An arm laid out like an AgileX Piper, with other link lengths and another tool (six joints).
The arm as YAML. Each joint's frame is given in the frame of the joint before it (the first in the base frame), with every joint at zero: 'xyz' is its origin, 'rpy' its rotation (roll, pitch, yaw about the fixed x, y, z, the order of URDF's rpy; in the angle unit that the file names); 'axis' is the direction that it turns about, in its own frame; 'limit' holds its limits. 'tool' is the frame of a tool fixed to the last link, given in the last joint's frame.
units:
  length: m
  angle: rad
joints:
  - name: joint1
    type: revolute
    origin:
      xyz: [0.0, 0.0, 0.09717]
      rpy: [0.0, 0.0, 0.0]
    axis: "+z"
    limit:
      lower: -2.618
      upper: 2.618
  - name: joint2
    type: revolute
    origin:
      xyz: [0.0, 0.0, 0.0]
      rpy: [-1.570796, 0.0, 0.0]
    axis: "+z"
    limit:
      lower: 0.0
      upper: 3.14
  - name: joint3
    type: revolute
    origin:
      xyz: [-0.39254, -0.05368, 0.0]
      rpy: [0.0, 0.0, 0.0]
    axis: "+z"
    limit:
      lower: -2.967
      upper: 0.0
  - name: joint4
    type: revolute
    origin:
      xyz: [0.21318, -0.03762, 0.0]
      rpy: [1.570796, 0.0, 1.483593]
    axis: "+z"
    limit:
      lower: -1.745
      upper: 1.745
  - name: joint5
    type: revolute
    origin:
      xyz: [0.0, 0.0, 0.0]
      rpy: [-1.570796, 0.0, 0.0]
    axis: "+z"
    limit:
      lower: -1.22
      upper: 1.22
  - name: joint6
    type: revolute
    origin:
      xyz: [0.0, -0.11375, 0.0]
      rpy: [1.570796, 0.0, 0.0]
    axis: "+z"
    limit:
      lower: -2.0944
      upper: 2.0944
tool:
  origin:
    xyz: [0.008, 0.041, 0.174]
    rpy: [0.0, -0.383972, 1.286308]
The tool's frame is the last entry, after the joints.
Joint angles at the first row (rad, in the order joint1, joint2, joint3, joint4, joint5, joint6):
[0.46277 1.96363 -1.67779 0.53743 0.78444 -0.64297]
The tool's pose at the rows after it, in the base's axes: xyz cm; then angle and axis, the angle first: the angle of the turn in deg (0 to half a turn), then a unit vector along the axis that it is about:
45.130 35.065 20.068 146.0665 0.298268 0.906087 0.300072
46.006 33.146 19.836 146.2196 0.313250 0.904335 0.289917
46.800 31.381 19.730 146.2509 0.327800 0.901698 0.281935
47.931 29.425 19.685 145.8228 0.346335 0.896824 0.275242
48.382 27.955 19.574 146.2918 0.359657 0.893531 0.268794
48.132 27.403 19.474 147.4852 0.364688 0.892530 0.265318
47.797 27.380 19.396 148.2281 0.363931 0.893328 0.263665
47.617 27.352 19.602 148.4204 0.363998 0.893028 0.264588
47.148 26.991 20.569 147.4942 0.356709 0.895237 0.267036
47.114 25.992 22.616 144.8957 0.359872 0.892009 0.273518
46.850 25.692 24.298 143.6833 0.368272 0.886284 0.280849
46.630 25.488 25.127 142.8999 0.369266 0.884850 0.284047
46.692 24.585 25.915 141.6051 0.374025 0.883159 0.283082
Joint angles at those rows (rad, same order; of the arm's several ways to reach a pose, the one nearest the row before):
[0.41689 1.96363 -1.67778 0.52348 0.79575 -0.64217]
[0.37638 1.96364 -1.67782 0.52121 0.81497 -0.64215]
[0.33907 1.96258 -1.67776 0.52040 0.82981 -0.64218]
[0.29776 1.96258 -1.67776 0.52039 0.83444 -0.64183]
[0.26537 1.96259 -1.67780 0.52422 0.85171 -0.64100]
[0.24989 1.96259 -1.67777 0.53274 0.87576 -0.64102]
[0.24781 1.96259 -1.67780 0.53569 0.88979 -0.64100]
[0.24611 1.95843 -1.67780 0.53849 0.89635 -0.64101]
[0.24330 1.93544 -1.67781 0.53011 0.90776 -0.64886]
[0.23106 1.89257 -1.67778 0.51438 0.90466 -0.64297]
[0.22787 1.86039 -1.67886 0.50904 0.90467 -0.62123]
[0.22662 1.84291 -1.67888 0.50392 0.90563 -0.61561]
[0.21404 1.82392 -1.67888 0.49059 0.90632 -0.60973]

